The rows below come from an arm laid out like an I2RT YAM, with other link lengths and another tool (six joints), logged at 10 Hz.
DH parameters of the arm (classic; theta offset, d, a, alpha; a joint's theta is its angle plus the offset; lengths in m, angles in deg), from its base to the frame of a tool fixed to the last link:
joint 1: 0 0.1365 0.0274 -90
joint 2: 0 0 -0.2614 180
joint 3: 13.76 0 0.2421 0
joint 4: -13.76 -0.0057 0.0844 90
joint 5: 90 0.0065 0 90
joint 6: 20 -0.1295 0.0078 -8.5
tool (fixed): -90 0.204 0 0
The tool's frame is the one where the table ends.
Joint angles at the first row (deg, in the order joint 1, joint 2, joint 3, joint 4, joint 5, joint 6):
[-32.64, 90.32, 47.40, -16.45, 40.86, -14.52]
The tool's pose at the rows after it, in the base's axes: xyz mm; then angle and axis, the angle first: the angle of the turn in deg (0 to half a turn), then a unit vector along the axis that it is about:
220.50 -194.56 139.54 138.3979 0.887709 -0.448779 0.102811
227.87 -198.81 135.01 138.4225 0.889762 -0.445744 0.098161
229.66 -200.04 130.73 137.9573 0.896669 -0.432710 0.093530
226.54 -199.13 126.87 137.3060 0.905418 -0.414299 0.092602
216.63 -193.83 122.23 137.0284 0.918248 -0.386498 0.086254
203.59 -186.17 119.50 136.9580 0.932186 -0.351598 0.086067
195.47 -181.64 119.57 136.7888 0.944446 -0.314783 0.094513
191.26 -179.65 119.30 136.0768 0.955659 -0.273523 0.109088
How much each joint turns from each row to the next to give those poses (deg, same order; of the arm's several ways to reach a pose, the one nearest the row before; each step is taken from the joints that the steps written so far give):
[0.02, 3.83, 3.03, -0.30, 0.44, 1.64]
[0.09, 2.53, 1.67, 0.37, 0.00, -0.16]
[0.13, 1.01, -0.24, 1.44, 0.06, -1.75]
[0.02, -0.41, -2.01, 2.69, -0.13, -2.82]
[0.00, -1.82, -3.76, 2.62, -0.72, -3.67]
[0.02, -3.34, -4.92, 3.09, -1.38, -4.52]
[-0.02, -3.06, -3.81, 3.23, -1.74, -4.90]
[0.00, -2.30, -3.43, 4.54, -1.84, -5.59]

